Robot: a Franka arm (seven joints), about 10 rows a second.
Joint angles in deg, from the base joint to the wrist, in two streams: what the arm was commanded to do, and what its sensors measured. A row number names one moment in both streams.
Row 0, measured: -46.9, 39.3, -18.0, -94.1, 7.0, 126.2, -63.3
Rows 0 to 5, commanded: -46.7, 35.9, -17.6, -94.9, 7.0, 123.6, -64.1; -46.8, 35.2, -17.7, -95.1, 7.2, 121.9, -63.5; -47.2, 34.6, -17.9, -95.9, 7.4, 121.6, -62.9; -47.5, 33.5, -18.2, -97.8, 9.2, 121.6, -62.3; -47.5, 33.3, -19.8, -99.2, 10.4, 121.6, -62.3; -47.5, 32.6, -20.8, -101.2, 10.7, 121.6, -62.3
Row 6, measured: -47.3, 35.2, -19.6, -97.0, 9.2, 121.7, -62.6
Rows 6 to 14, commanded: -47.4, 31.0, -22.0, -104.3, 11.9, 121.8, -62.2; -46.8, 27.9, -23.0, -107.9, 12.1, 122.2, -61.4; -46.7, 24.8, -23.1, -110.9, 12.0, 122.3, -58.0; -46.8, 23.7, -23.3, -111.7, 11.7, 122.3, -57.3; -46.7, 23.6, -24.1, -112.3, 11.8, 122.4, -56.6; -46.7, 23.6, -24.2, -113.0, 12.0, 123.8, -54.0; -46.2, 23.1, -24.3, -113.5, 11.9, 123.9, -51.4; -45.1, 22.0, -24.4, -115.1, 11.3, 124.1, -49.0; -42.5, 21.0, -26.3, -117.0, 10.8, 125.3, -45.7
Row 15, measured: -46.2, 24.1, -24.0, -112.7, 11.2, 123.2, -50.1
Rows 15 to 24, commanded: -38.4, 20.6, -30.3, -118.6, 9.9, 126.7, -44.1; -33.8, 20.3, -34.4, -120.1, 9.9, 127.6, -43.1; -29.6, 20.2, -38.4, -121.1, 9.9, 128.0, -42.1; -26.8, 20.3, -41.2, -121.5, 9.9, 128.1, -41.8; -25.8, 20.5, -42.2, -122.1, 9.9, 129.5, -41.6; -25.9, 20.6, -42.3, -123.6, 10.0, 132.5, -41.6; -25.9, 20.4, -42.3, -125.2, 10.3, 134.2, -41.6; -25.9, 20.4, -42.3, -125.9, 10.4, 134.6, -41.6; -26.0, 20.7, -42.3, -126.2, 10.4, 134.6, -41.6; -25.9, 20.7, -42.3, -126.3, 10.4, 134.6, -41.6
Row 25, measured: -26.8, 22.4, -41.6, -124.8, 11.0, 133.7, -42.7
